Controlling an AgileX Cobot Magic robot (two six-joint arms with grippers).
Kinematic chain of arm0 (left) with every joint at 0, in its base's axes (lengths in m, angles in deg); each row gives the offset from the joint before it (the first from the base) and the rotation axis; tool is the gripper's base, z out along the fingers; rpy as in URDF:
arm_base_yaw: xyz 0 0 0.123 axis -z
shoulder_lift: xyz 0 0 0 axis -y
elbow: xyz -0.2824 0 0.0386 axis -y
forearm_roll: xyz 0.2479 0 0.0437 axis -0.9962 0 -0.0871
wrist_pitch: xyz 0 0 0 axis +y
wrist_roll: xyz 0.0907 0 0.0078 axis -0.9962 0 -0.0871
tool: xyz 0 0 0 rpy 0 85 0
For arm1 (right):
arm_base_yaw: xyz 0 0 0.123 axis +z
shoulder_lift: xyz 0 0 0 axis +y
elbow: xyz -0.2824 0 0.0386 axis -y
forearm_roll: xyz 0.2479 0 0.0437 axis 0.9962 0 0.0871
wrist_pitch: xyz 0 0 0 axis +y
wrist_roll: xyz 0.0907 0 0.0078 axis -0.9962 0 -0.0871
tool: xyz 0 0 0 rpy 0 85 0
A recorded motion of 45 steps. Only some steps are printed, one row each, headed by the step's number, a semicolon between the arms.
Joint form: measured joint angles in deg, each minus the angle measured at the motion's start. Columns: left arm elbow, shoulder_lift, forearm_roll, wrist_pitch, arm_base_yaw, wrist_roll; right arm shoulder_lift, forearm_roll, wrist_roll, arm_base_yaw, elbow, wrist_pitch.
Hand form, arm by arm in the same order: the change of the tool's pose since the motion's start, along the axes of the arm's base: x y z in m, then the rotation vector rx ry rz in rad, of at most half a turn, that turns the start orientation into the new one. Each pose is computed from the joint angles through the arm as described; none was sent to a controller.
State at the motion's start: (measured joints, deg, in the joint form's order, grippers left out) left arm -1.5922 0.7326 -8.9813 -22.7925 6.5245 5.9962; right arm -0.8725 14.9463 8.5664 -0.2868 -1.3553 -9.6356
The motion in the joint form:
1: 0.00 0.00 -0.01 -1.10 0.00 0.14; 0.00 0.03 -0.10 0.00 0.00 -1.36
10: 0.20 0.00 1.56 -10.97 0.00 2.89; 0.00 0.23 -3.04 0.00 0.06 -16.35
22: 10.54 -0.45 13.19 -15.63 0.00 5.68; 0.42 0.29 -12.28 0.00 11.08 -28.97
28: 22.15 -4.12 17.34 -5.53 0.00 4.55; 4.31 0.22 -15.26 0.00 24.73 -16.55
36: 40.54 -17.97 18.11 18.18 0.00 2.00; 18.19 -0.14 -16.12 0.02 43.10 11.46
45: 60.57 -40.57 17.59 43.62 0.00 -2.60; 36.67 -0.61 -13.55 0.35 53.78 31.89
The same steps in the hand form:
1: -0.0008 -0.0002 0.0015 -0.0039 -0.0185 -0.0041; -0.0005 -0.0006 0.0020 0.0026 -0.0230 -0.0056
10: -0.0097 0.0001 0.0158 -0.0888 -0.1806 -0.0562; -0.0099 -0.0065 0.0234 0.0577 -0.2811 -0.0539
22: -0.0351 0.0137 0.0766 -0.3507 -0.4087 -0.1121; -0.0457 -0.0108 0.0971 0.2060 -0.6958 -0.0104
28: -0.0428 0.0167 0.1242 -0.4027 -0.3644 -0.1200; -0.0573 -0.0063 0.1531 0.2487 -0.6543 0.0712
36: -0.0123 0.0081 0.1843 -0.3372 -0.0330 -0.1004; -0.0234 0.0048 0.2078 0.2454 -0.2459 0.1484
45: 0.0712 -0.0075 0.2229 -0.1860 0.4398 -0.0558; 0.0555 0.0129 0.2116 0.1945 0.2451 0.1675

